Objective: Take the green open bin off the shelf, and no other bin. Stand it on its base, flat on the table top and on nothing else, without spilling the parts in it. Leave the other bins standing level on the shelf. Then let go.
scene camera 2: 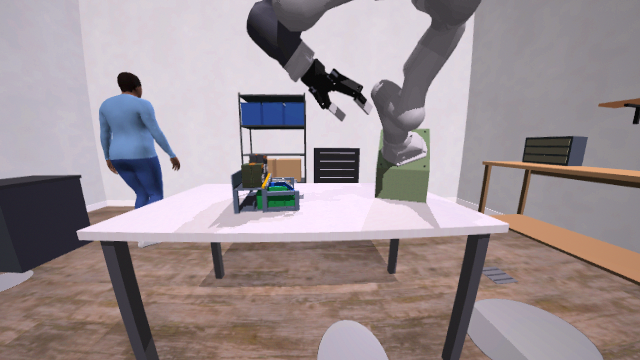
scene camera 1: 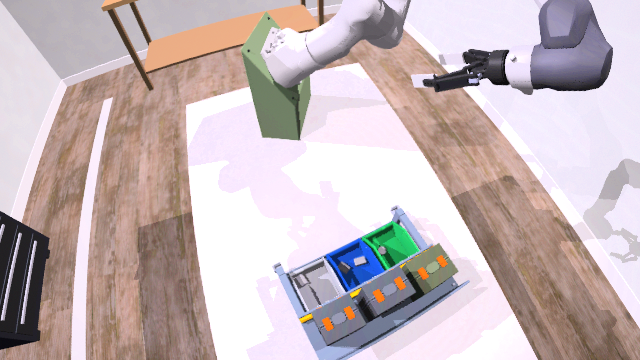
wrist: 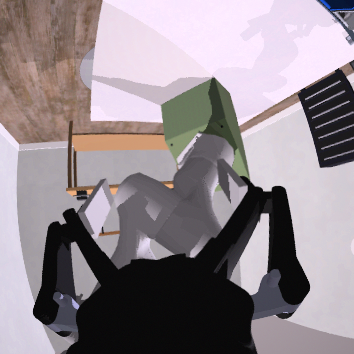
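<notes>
The green open bin (scene camera 1: 403, 241) (scene camera 2: 283, 203) stands at one end of a low grey-blue shelf (scene camera 1: 288, 288) (scene camera 2: 236, 201), with a small grey part visible in it. Beside it on the shelf are a blue bin (scene camera 1: 364, 272) with small parts and a light grey bin (scene camera 1: 322, 286) with parts. The shelf stands on the white table (scene camera 1: 240, 200) (scene camera 2: 300, 233) (wrist: 145, 45). My gripper (scene camera 1: 431, 70) (scene camera 2: 352, 109) (wrist: 162, 180) is open and empty, high in the air and well away from the shelf. The green bin cannot be made out in the wrist view.
Three cases, two dark grey (scene camera 1: 340, 327) (scene camera 1: 387, 300) and one olive (scene camera 1: 434, 280) (scene camera 2: 251, 176), stand on the shelf's upper level beside the bins. The arm's green pedestal (scene camera 1: 275, 110) (scene camera 2: 402, 184) (wrist: 189, 116) stands on the table. A person (scene camera 2: 131, 130) stands beyond the table.
</notes>
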